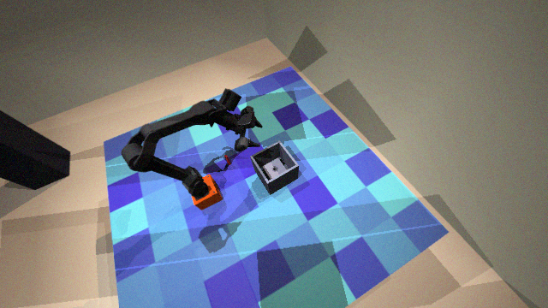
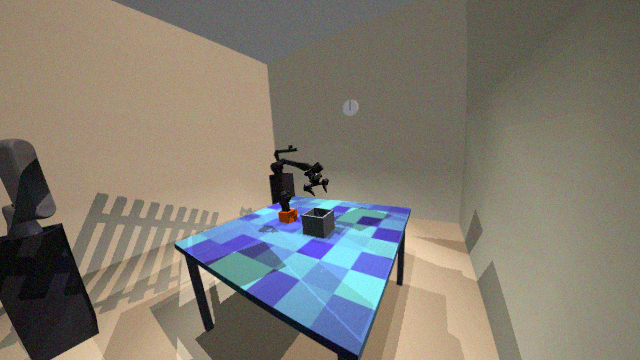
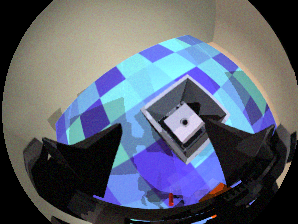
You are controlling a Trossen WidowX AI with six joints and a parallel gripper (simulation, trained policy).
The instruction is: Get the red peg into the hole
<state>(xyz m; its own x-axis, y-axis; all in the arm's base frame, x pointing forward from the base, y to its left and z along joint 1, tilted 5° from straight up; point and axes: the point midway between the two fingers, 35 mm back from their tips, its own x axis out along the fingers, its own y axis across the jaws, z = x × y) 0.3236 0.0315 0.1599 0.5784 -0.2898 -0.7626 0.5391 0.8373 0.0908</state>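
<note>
My gripper tip is 200 mm above the red peg, 170 mm past it and 100 mm to the right of it. Also, from my gripper tip: plate 200 mm below, 70 mm to the right, 20 mm ahead.
</note>
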